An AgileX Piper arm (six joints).
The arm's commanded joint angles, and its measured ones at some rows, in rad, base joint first. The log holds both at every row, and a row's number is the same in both.
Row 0, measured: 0.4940 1.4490 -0.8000 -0.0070 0.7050 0.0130
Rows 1 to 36, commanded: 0.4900 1.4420 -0.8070 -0.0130 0.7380 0.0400; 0.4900 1.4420 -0.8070 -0.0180 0.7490 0.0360; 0.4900 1.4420 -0.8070 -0.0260 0.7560 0.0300; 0.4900 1.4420 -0.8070 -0.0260 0.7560 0.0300; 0.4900 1.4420 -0.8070 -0.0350 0.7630 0.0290; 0.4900 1.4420 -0.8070 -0.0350 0.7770 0.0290; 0.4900 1.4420 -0.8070 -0.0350 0.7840 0.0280; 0.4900 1.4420 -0.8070 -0.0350 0.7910 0.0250; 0.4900 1.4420 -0.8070 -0.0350 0.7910 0.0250; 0.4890 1.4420 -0.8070 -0.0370 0.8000 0.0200; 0.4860 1.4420 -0.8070 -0.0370 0.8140 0.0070; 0.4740 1.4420 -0.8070 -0.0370 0.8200 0.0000; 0.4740 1.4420 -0.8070 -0.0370 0.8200 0.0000; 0.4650 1.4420 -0.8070 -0.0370 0.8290 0.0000; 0.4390 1.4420 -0.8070 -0.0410 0.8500 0.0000; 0.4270 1.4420 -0.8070 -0.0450 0.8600 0.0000; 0.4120 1.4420 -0.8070 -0.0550 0.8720 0.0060; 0.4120 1.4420 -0.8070 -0.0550 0.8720 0.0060; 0.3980 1.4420 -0.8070 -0.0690 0.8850 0.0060; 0.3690 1.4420 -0.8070 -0.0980 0.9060 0.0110; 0.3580 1.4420 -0.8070 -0.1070 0.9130 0.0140; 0.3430 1.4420 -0.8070 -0.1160 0.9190 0.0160; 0.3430 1.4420 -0.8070 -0.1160 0.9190 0.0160; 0.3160 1.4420 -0.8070 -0.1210 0.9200 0.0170; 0.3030 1.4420 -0.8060 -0.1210 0.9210 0.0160; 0.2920 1.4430 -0.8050 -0.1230 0.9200 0.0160; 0.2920 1.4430 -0.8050 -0.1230 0.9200 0.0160; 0.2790 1.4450 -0.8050 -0.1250 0.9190 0.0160; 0.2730 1.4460 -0.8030 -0.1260 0.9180 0.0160; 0.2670 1.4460 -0.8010 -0.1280 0.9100 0.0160; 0.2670 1.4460 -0.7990 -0.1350 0.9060 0.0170; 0.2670 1.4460 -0.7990 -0.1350 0.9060 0.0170; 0.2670 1.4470 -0.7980 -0.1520 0.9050 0.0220; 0.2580 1.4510 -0.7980 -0.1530 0.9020 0.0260; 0.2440 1.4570 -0.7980 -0.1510 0.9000 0.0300; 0.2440 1.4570 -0.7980 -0.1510 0.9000 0.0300
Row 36, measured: 0.2690 1.4450 -0.8030 -0.1400 0.9090 0.0210
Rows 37 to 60, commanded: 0.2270 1.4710 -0.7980 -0.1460 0.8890 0.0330; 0.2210 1.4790 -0.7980 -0.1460 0.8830 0.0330; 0.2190 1.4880 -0.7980 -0.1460 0.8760 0.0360; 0.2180 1.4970 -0.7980 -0.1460 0.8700 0.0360; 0.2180 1.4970 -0.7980 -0.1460 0.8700 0.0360; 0.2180 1.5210 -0.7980 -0.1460 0.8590 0.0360; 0.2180 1.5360 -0.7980 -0.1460 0.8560 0.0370; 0.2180 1.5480 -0.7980 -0.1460 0.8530 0.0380; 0.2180 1.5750 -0.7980 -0.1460 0.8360 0.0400; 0.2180 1.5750 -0.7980 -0.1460 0.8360 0.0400; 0.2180 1.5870 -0.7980 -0.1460 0.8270 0.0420; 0.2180 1.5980 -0.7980 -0.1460 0.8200 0.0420; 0.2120 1.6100 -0.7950 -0.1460 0.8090 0.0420; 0.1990 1.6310 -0.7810 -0.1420 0.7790 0.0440; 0.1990 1.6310 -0.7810 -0.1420 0.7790 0.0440; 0.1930 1.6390 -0.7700 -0.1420 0.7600 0.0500; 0.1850 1.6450 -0.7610 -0.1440 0.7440 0.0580; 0.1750 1.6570 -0.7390 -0.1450 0.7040 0.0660; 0.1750 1.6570 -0.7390 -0.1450 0.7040 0.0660; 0.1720 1.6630 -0.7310 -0.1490 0.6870 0.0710; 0.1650 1.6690 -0.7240 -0.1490 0.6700 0.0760; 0.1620 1.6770 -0.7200 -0.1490 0.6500 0.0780; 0.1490 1.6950 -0.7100 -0.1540 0.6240 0.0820; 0.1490 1.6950 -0.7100 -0.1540 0.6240 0.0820
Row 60, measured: 0.1660 1.6740 -0.7250 -0.1420 0.6680 0.0690
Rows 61 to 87, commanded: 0.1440 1.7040 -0.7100 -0.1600 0.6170 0.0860; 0.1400 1.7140 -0.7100 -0.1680 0.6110 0.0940; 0.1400 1.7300 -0.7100 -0.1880 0.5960 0.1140; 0.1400 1.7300 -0.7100 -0.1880 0.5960 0.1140; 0.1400 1.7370 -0.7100 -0.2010 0.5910 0.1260; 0.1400 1.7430 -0.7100 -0.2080 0.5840 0.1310; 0.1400 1.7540 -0.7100 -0.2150 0.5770 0.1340; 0.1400 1.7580 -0.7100 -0.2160 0.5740 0.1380; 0.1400 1.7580 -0.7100 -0.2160 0.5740 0.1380; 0.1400 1.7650 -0.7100 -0.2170 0.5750 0.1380; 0.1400 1.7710 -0.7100 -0.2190 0.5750 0.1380; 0.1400 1.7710 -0.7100 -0.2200 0.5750 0.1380; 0.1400 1.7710 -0.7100 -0.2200 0.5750 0.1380; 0.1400 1.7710 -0.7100 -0.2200 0.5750 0.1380; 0.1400 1.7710 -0.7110 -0.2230 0.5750 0.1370; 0.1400 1.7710 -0.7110 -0.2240 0.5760 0.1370; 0.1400 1.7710 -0.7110 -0.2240 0.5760 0.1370; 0.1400 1.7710 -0.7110 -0.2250 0.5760 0.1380; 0.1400 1.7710 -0.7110 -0.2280 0.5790 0.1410; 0.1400 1.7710 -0.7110 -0.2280 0.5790 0.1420; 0.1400 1.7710 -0.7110 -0.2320 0.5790 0.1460; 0.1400 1.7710 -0.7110 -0.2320 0.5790 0.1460; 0.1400 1.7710 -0.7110 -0.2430 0.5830 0.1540; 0.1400 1.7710 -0.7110 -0.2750 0.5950 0.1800; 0.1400 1.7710 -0.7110 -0.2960 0.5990 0.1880; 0.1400 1.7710 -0.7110 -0.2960 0.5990 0.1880; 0.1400 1.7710 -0.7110 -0.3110 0.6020 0.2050
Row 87, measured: 0.1450 1.7630 -0.7190 -0.2570 0.5830 0.1640
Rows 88 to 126, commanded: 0.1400 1.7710 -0.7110 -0.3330 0.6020 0.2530; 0.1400 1.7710 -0.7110 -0.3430 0.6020 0.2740; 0.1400 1.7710 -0.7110 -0.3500 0.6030 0.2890; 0.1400 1.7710 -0.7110 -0.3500 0.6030 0.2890; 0.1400 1.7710 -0.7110 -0.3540 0.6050 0.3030; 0.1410 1.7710 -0.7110 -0.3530 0.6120 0.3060; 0.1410 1.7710 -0.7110 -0.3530 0.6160 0.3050; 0.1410 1.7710 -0.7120 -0.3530 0.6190 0.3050; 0.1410 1.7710 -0.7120 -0.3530 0.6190 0.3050; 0.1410 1.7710 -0.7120 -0.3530 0.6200 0.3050; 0.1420 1.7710 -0.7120 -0.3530 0.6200 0.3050; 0.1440 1.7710 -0.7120 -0.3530 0.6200 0.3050; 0.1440 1.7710 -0.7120 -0.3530 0.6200 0.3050; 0.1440 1.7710 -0.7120 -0.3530 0.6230 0.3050; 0.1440 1.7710 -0.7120 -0.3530 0.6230 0.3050; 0.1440 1.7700 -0.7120 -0.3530 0.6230 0.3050; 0.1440 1.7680 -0.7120 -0.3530 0.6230 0.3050; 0.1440 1.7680 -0.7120 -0.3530 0.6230 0.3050; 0.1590 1.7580 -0.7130 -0.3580 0.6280 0.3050; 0.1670 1.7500 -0.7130 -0.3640 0.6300 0.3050; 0.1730 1.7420 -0.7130 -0.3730 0.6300 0.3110; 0.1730 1.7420 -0.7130 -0.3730 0.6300 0.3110; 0.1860 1.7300 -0.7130 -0.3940 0.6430 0.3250; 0.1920 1.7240 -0.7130 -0.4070 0.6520 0.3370; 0.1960 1.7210 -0.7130 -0.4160 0.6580 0.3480; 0.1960 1.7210 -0.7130 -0.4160 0.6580 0.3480; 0.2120 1.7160 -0.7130 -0.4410 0.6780 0.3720; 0.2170 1.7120 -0.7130 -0.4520 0.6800 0.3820; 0.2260 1.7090 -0.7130 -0.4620 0.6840 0.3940; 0.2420 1.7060 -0.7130 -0.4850 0.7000 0.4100; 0.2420 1.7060 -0.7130 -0.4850 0.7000 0.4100; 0.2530 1.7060 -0.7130 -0.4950 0.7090 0.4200; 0.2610 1.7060 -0.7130 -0.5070 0.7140 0.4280; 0.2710 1.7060 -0.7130 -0.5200 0.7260 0.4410; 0.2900 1.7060 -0.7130 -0.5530 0.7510 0.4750; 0.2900 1.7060 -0.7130 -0.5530 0.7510 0.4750; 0.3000 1.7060 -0.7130 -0.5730 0.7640 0.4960; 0.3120 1.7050 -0.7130 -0.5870 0.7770 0.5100; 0.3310 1.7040 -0.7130 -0.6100 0.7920 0.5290
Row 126, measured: 0.3090 1.7190 -0.7190 -0.5490 0.7440 0.4900
